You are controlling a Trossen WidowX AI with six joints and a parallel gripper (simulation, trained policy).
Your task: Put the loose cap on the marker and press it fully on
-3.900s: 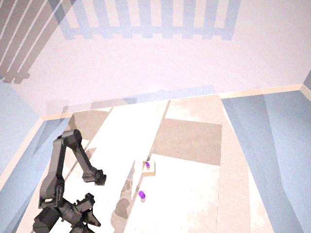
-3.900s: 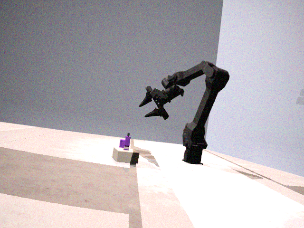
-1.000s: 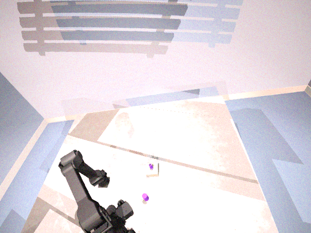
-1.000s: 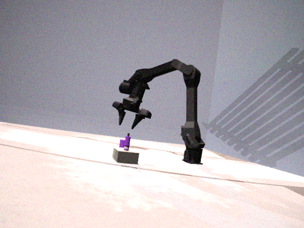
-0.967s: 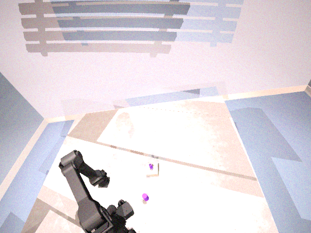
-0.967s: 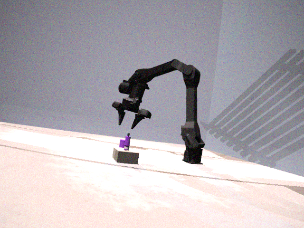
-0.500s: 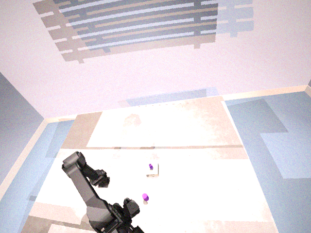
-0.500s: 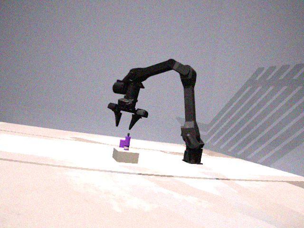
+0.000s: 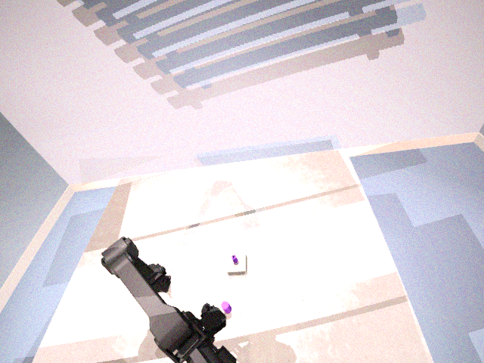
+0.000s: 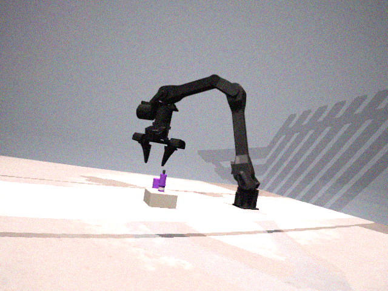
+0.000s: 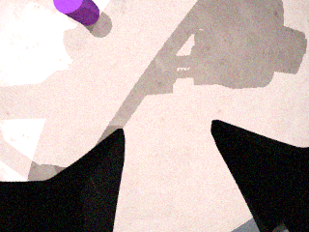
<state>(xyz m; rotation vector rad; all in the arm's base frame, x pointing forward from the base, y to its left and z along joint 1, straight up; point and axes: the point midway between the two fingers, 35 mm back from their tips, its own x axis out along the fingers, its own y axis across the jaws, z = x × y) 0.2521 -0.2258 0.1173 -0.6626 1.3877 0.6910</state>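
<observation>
Right now my gripper tip is 1 cm short of the purple cap, 13 cm to the right of it and 6 cm above it. The rest, counted from my gripper tip: tan holder block: 4 cm ahead, 28 cm to the left, 7 cm below.
</observation>
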